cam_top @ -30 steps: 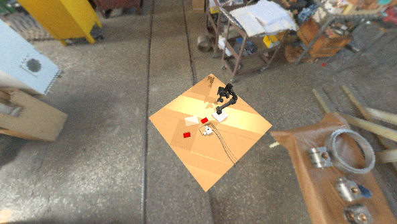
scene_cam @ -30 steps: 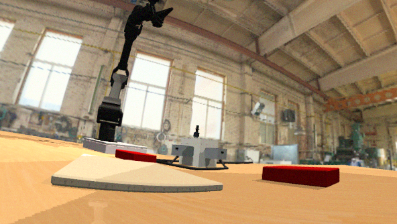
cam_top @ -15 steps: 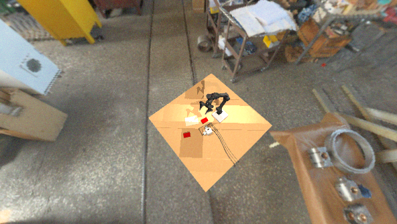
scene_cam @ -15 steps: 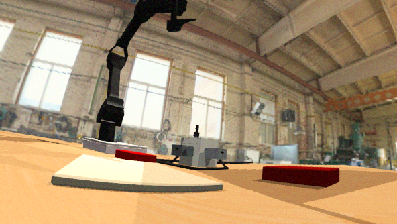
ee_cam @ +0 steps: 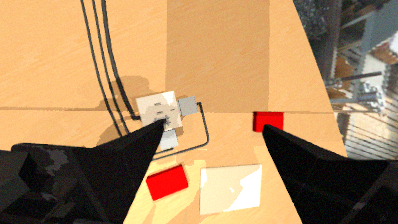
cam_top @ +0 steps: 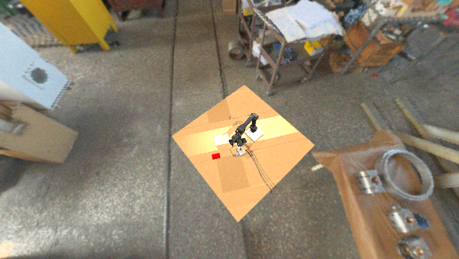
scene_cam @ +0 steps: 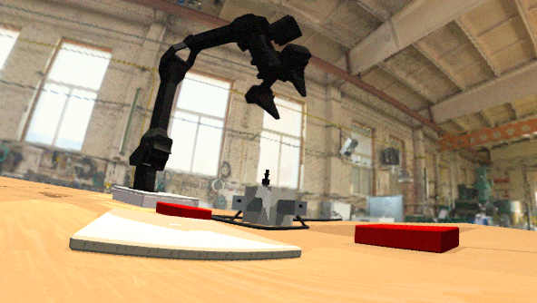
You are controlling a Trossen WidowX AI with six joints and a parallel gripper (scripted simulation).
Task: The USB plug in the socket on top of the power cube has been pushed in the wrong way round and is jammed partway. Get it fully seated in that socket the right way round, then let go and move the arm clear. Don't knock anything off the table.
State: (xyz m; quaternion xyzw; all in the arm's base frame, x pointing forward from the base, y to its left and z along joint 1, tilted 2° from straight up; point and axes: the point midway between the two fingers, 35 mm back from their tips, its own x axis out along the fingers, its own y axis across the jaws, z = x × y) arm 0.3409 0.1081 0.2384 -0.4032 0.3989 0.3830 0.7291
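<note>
Now: the USB plug 150 mm below my gripper tip, 60 mm behind it and 10 mm to the left of it. From my gripper tip the other things lie so: flat white plate: 260 mm to the right, 240 mm below, 40 mm ahead; USB socket: 170 mm below, 60 mm behind, 10 mm to the left.
</note>
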